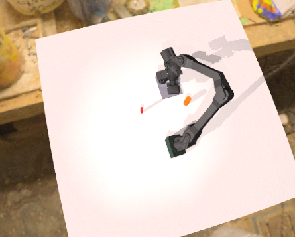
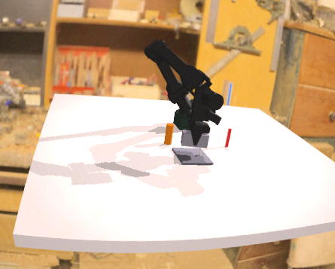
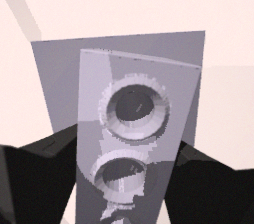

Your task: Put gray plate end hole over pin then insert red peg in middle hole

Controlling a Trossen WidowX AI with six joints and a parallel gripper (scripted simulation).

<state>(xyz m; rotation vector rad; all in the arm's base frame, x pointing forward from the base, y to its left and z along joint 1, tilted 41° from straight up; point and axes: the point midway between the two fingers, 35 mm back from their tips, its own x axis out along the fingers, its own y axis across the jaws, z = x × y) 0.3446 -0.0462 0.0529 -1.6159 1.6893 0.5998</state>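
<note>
My gripper tip is now 10 mm to the right of the gray base and 50 mm above it. From my gripper tip the other things lie so: red peg (110 mm behind, 190 mm to the left, 10 mm below); then orange cylinder (120 mm behind, 60 mm to the right, 10 mm below); then gray plate (30 mm above).
</note>
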